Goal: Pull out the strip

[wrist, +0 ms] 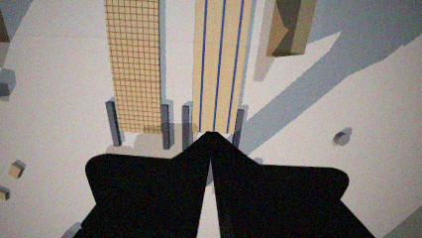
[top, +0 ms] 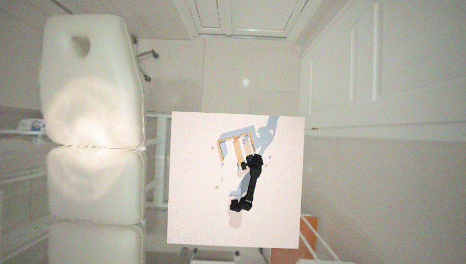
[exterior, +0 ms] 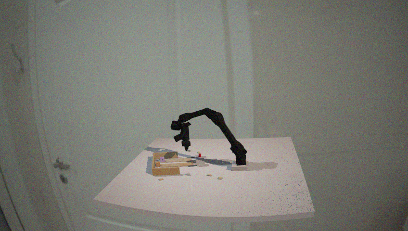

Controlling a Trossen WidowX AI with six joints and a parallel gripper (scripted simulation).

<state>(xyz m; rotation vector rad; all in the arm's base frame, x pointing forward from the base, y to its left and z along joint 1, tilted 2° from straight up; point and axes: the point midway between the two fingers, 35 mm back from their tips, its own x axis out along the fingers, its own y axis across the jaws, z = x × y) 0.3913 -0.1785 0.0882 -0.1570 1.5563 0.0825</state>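
Right now my gripper tip is 90 mm past the small red block, 70 mm to the left of it and 60 mm above it. The rest, counted from my gripper tip: strip: 100 mm to the left, 70 mm below, 70 mm ahead; then small grey cylinder: 200 mm to the right, 70 mm below.
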